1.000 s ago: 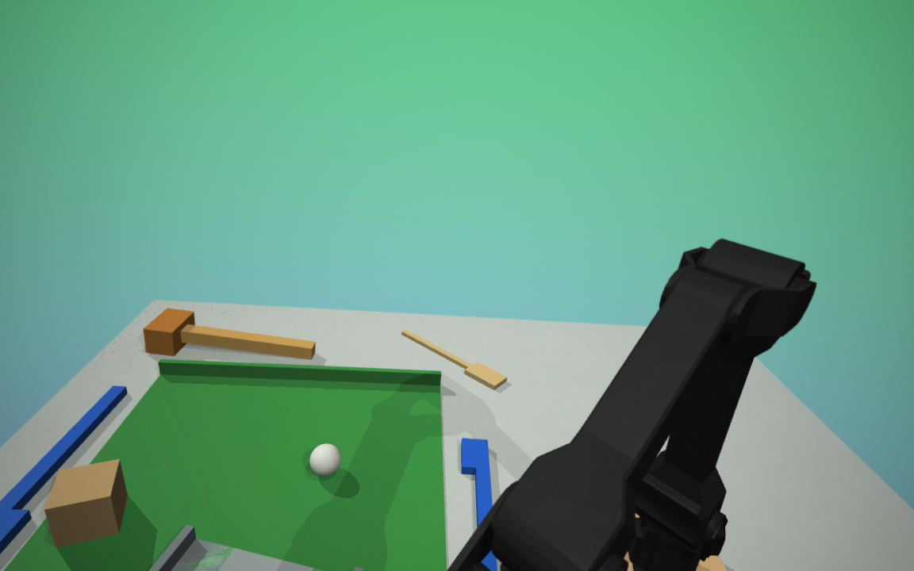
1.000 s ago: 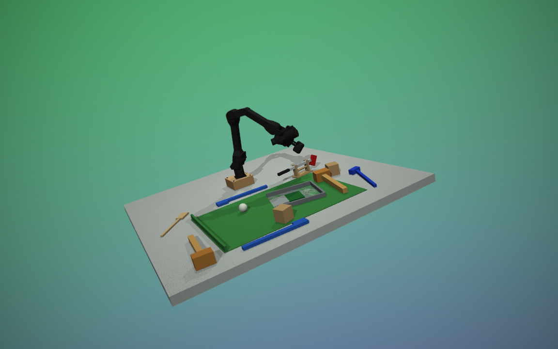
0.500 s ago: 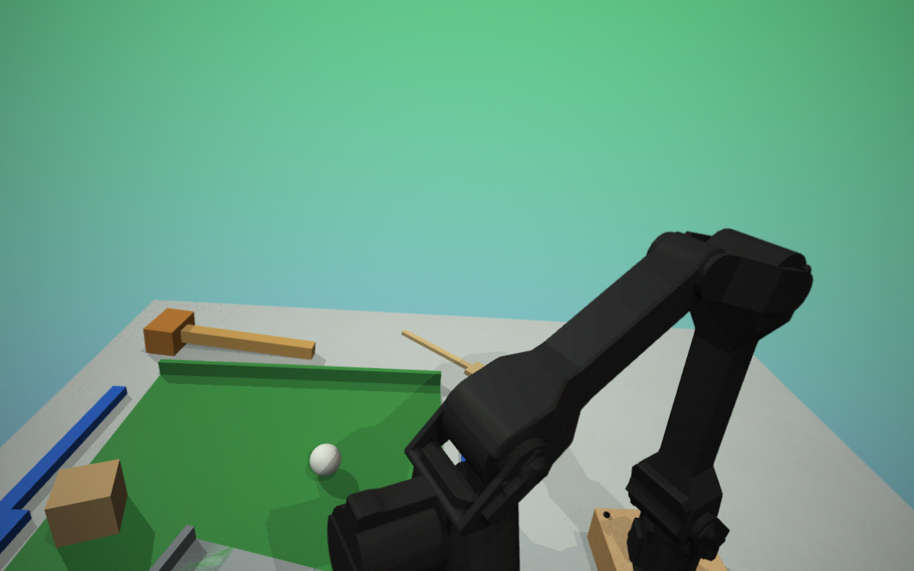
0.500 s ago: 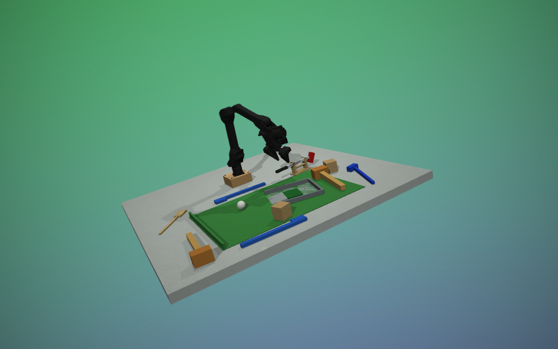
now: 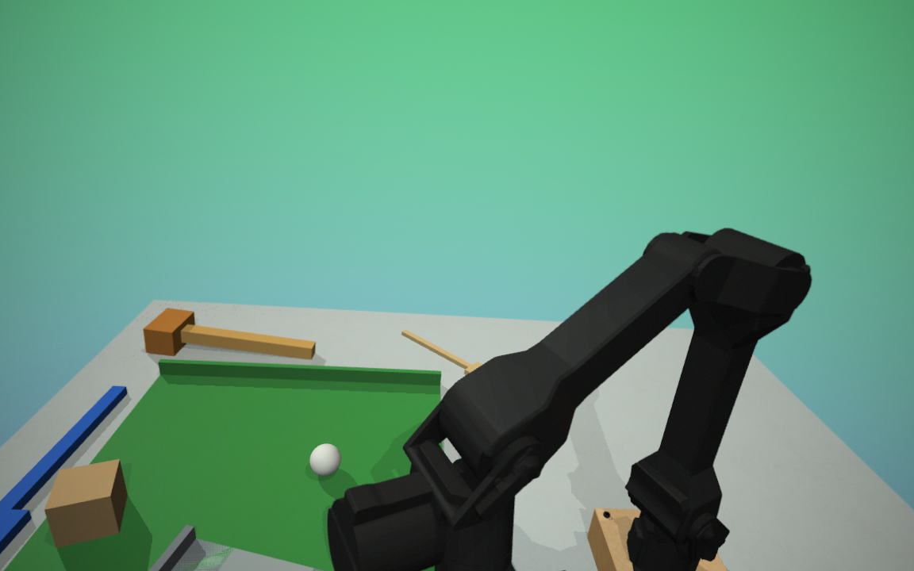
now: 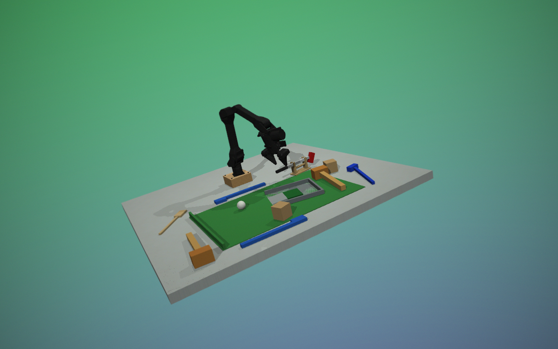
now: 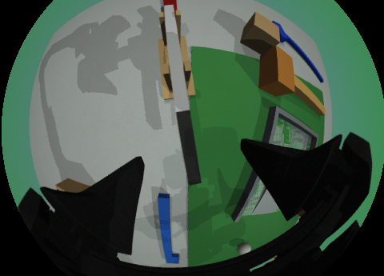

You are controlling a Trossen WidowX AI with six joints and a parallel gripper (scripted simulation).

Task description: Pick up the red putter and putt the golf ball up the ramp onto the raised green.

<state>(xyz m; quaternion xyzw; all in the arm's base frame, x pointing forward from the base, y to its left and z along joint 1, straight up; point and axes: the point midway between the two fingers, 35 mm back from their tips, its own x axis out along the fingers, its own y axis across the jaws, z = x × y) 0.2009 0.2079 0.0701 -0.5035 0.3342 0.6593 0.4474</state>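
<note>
My gripper tip is now 50 mm past the red putter, 100 mm to the right of it and 30 mm above it. From my gripper tip the other things lie so: green mat (280 mm ahead, 140 mm to the right, 90 mm below); white golf ball (240 mm ahead, 300 mm to the right, 60 mm below); blue hammer (280 mm ahead, 330 mm to the left, 70 mm below).
</note>
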